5 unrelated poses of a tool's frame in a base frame.
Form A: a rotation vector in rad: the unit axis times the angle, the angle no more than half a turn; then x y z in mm.
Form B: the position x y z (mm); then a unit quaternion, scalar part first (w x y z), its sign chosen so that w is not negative. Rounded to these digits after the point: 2 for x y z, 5 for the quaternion.
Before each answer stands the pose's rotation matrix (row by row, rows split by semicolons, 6 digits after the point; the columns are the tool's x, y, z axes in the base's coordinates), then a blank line. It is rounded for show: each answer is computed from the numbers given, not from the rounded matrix.
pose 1, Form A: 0.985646 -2.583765 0.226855 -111.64 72.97 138.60
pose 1, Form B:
-0.689459 -0.668890 -0.277907; -0.610229 0.743099 -0.274636; 0.390214 -0.019764 -0.920512

-111.64 72.97 138.60 0.18243 0.34927 -0.91557 0.08039
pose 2, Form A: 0.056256 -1.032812 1.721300 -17.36 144.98 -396.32
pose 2, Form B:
-0.422443 -0.796974 -0.431711; 0.755954 -0.047014 -0.652934; 0.500075 -0.602181 0.622337

-17.36 144.98 -396.32 0.53686 0.02363 -0.43390 0.72315
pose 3, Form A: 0.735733 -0.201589 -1.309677 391.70 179.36 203.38
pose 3, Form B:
0.277767 0.801784 -0.529139; -0.923794 0.071834 -0.376091; -0.263534 0.593281 0.760636

391.70 179.36 203.38 0.72633 0.33365 -0.09142 -0.59394
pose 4, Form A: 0.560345 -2.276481 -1.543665 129.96 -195.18 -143.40
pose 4, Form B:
-0.867055 -0.134223 -0.479792; -0.495402 0.334427 0.801708; 0.052847 0.932814 -0.356461

129.96 -195.18 -143.40 0.16652 0.19684 -0.79968 -0.54226
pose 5, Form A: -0.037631 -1.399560 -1.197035 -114.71 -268.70 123.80
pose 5, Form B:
-0.267392 0.645768 -0.715182; -0.606407 0.464029 0.645715; 0.748847 0.606350 0.267521

-114.71 -268.70 123.80 0.60501 -0.01627 -0.60496 -0.51742
